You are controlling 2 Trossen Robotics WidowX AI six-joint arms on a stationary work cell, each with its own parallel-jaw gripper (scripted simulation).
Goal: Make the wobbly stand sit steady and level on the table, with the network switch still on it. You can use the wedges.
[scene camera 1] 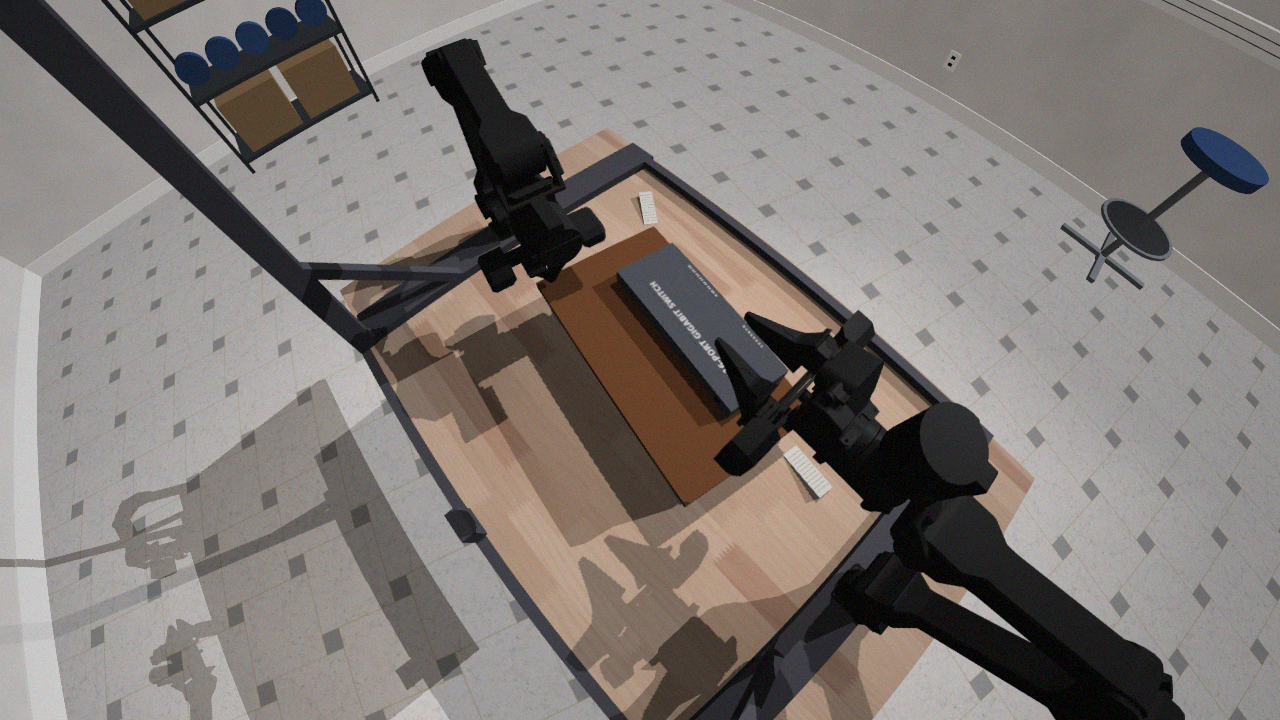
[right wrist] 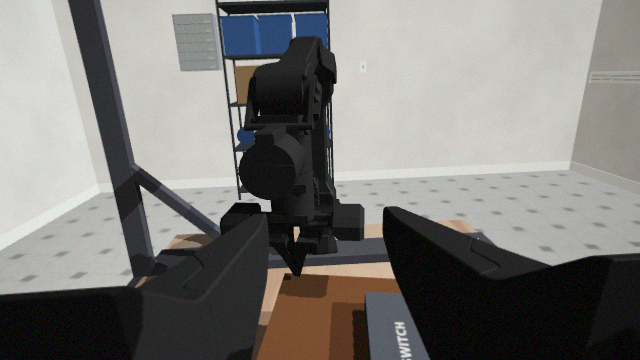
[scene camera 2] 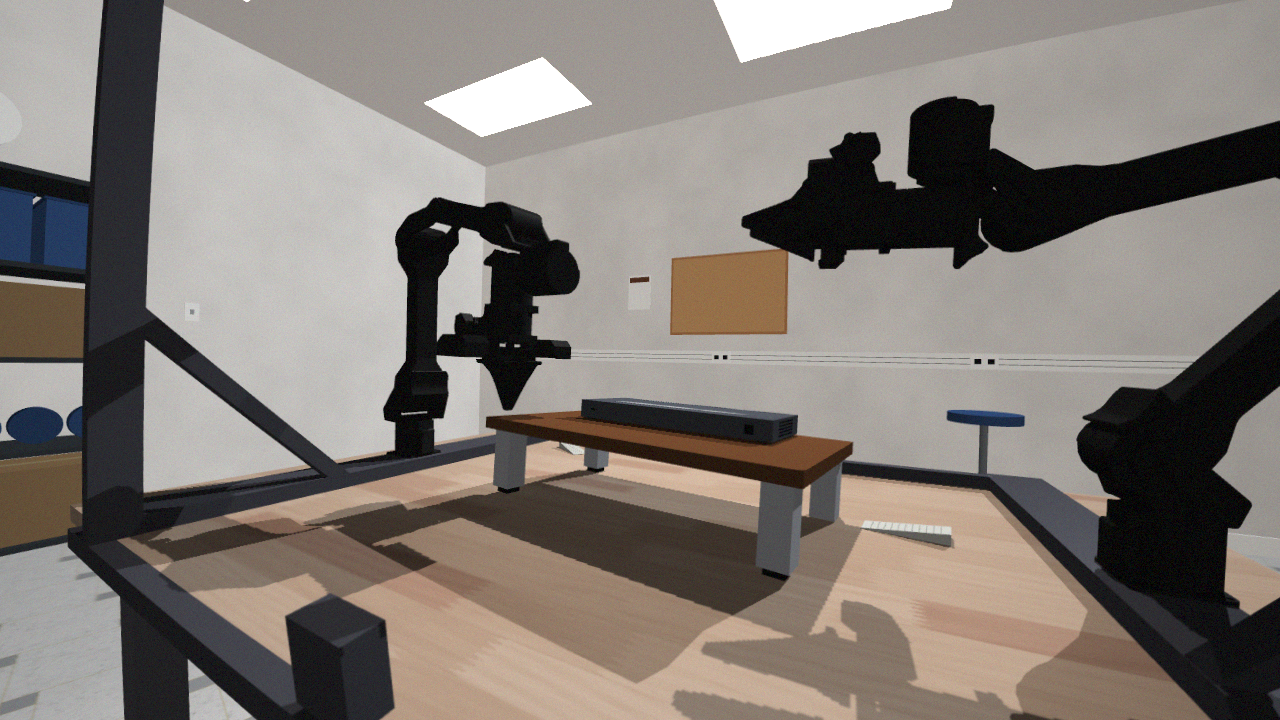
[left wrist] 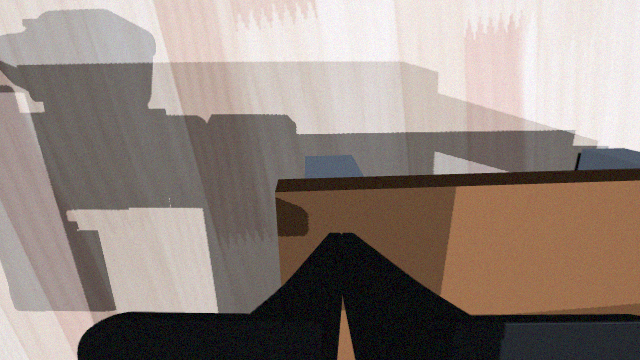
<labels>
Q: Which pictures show the left gripper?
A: Scene camera 1, the right wrist view, scene camera 2 and the left wrist view: all of them.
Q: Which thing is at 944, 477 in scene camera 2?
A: A dark frame rail.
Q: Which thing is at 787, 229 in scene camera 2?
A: The right gripper.
</labels>
